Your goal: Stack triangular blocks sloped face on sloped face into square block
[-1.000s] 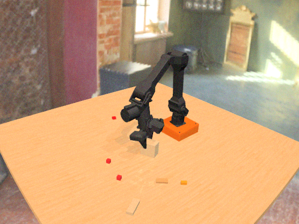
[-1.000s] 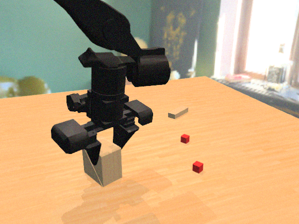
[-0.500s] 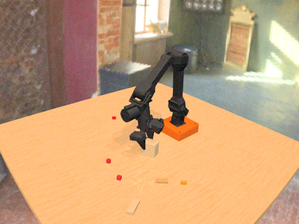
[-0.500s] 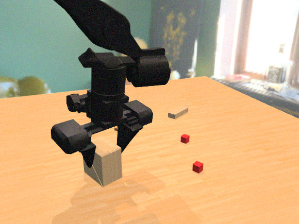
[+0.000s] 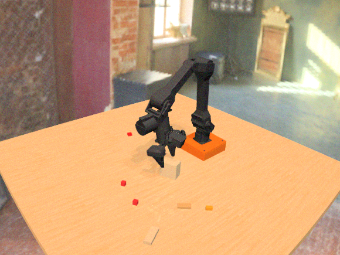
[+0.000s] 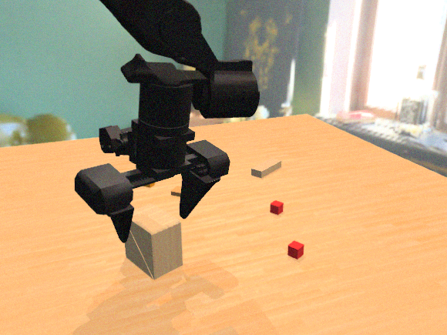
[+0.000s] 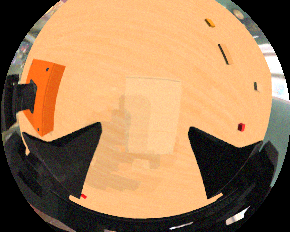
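My gripper tip is 1 cm past the triangular block, 3 cm to the right of it and 4 cm above it. The rest, counted from my gripper tip: small orange block (1 cm ahead, 26 cm to the left, 5 cm below); then long tan block (25 cm ahead, 27 cm to the left, 5 cm below).
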